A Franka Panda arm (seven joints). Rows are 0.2 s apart.
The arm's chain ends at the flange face. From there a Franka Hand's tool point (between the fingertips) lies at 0.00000 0.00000 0.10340 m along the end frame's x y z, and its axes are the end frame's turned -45 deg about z.
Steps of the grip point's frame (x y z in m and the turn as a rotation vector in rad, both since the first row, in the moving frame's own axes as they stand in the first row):
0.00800 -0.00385 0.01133 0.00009 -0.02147 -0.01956
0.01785 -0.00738 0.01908 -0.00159 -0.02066 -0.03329
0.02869 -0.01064 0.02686 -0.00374 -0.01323 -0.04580
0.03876 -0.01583 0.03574 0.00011 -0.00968 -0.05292
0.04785 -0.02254 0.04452 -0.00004 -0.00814 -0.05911
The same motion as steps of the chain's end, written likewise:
0.00450 -0.00996 0.01135 -0.01512 -0.01525 -0.01956
0.00877 -0.01949 0.01910 -0.01573 -0.01348 -0.03329
0.01343 -0.02907 0.02687 -0.01200 -0.00671 -0.04580
0.01691 -0.03932 0.03574 -0.00677 -0.00692 -0.05292
0.01847 -0.05039 0.04452 -0.00578 -0.00573 -0.05911

